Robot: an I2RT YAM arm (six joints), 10 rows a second.
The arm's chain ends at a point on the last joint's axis. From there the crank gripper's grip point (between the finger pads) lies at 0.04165 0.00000 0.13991 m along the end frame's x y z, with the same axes.
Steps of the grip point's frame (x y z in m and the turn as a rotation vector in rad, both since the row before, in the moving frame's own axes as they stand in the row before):
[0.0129, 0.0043, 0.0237, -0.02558, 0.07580, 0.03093]
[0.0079, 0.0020, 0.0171, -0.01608, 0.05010, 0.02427]
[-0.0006, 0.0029, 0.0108, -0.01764, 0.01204, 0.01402]
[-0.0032, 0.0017, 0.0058, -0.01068, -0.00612, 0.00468]
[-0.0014, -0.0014, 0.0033, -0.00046, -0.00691, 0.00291]
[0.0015, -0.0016, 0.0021, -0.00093, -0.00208, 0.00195]
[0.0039, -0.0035, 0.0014, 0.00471, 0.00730, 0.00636]
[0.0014, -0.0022, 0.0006, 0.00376, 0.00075, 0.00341]
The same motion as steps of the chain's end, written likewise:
[0.0025, -0.0007, 0.0273, -0.02558, 0.07580, 0.03093]
[0.0010, -0.0013, 0.0194, -0.01608, 0.05010, 0.02427]
[-0.0023, -0.0002, 0.0113, -0.01764, 0.01204, 0.01402]
[-0.0023, 0.0000, 0.0056, -0.01068, -0.00612, 0.00468]
[-0.0004, -0.0016, 0.0030, -0.00046, -0.00691, 0.00291]
[0.0018, -0.0018, 0.0020, -0.00093, -0.00208, 0.00195]
[0.0029, -0.0031, 0.0017, 0.00471, 0.00730, 0.00636]
[0.0013, -0.0018, 0.0006, 0.00376, 0.00075, 0.00341]

